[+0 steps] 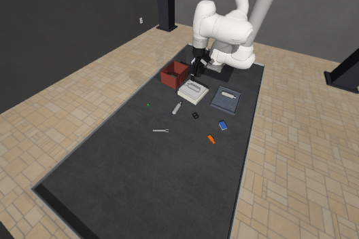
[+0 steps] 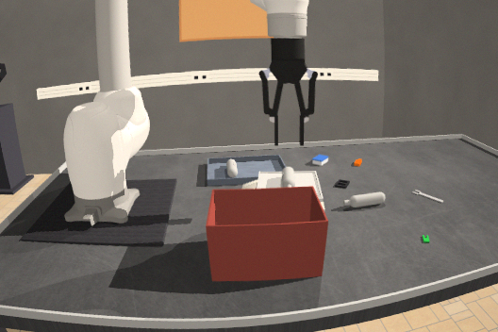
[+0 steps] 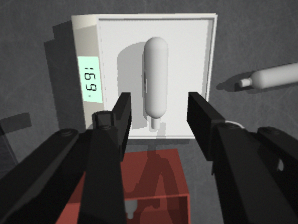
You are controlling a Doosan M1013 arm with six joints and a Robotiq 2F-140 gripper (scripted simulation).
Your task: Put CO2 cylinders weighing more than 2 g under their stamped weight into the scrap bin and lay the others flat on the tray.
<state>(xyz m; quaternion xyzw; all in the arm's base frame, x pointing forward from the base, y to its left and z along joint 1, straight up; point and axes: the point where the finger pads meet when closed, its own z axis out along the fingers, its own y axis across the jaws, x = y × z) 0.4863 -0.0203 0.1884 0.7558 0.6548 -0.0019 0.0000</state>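
The blue-grey tray is 9 cm behind my hand, 27 cm to the left of it and 19 cm below it. Also, from my hand: scale: 1 cm behind, 16 cm below; then red scrap bin: 8 cm behind, 21 cm to the right, 16 cm below; then black part: 18 cm ahead, 12 cm to the left, 19 cm below.
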